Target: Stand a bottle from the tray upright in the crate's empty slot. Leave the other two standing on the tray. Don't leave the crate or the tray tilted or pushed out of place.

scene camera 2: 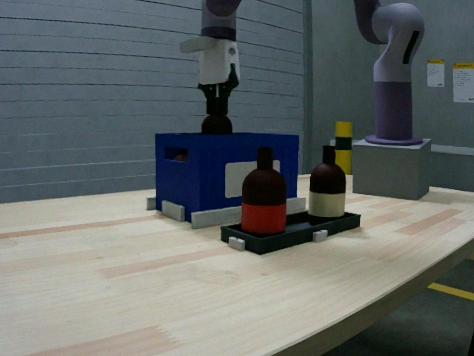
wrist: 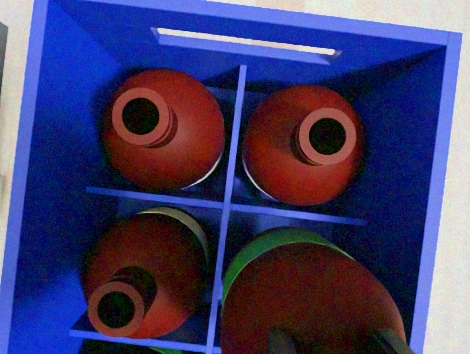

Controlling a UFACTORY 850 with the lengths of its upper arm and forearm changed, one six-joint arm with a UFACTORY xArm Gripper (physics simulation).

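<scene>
The blue crate (scene camera 2: 177,185) (wrist: 440,150) stands level on the table. My gripper (scene camera 2: 217,106) (wrist: 332,344) is above the crate, shut on the neck of a dark brown bottle (scene camera 2: 217,125) (wrist: 310,290) with a green label. The bottle looks upright, its lower part inside a crate slot and its shoulder above the rim; its base is hidden. A red-labelled bottle (scene camera 2: 264,200) and a cream-labelled bottle (scene camera 2: 327,187) stand upright on the black tray (scene camera 2: 290,241), which lies flat in front of the crate.
In the wrist view, bottles (wrist: 165,130) (wrist: 305,175) (wrist: 165,280) fill neighbouring slots, separated by thin blue dividers (wrist: 235,130). Low grey stops (scene camera 2: 172,211) (scene camera 2: 237,243) sit against the crate and tray. Another robot arm (scene camera 2: 392,100) stands on a grey block at the back right.
</scene>
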